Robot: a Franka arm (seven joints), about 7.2 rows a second.
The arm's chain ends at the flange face. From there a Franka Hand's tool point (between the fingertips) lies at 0.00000 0.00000 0.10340 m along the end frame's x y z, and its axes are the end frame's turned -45 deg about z.
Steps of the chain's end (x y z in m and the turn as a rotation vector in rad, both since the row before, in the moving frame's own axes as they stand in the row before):
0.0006, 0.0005, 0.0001, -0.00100, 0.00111, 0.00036
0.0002, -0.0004, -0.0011, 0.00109, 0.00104, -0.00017
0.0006, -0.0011, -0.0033, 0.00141, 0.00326, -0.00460
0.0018, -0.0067, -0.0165, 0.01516, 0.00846, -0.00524
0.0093, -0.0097, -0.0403, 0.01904, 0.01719, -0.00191
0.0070, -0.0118, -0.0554, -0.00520, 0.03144, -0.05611
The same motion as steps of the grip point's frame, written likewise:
0.0001, 0.0009, 0.0001, -0.00149, 0.00008, 0.00036
0.0006, -0.0001, -0.0011, 0.00004, 0.00151, -0.00017
0.0015, -0.0002, -0.0033, -0.00131, 0.00330, -0.00460
0.0077, -0.0040, -0.0165, 0.00474, 0.01670, -0.00524
0.0161, -0.0004, -0.0403, 0.00131, 0.02562, -0.00191
0.0153, -0.0008, -0.0555, -0.02591, 0.01855, -0.05611

